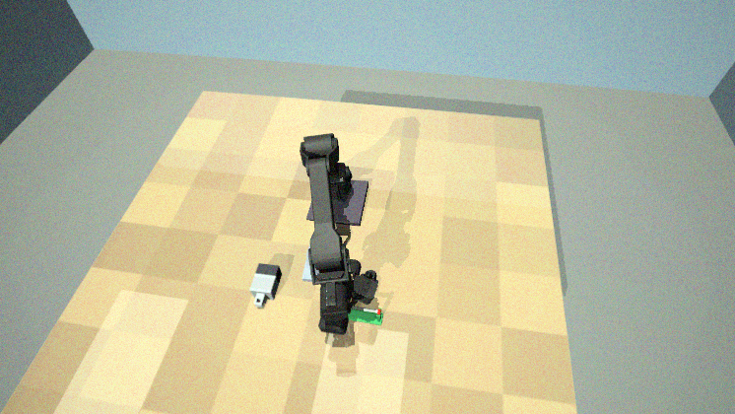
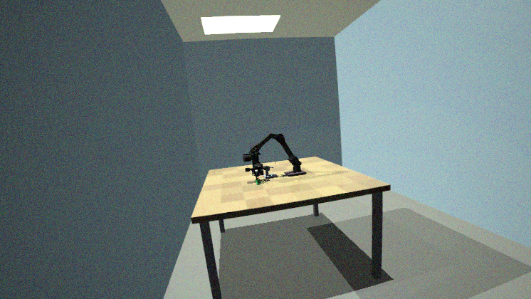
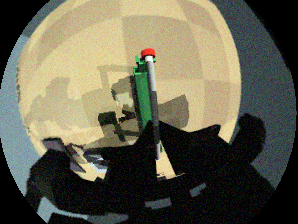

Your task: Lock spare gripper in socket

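Right now my gripper tip is 1 cm past the green holder and 2 cm to the right of it. Round my gripper tip: grey mount 10 cm behind, 12 cm to the right, 3 cm above; then spare gripper 1 cm ahead, 23 cm to the right.
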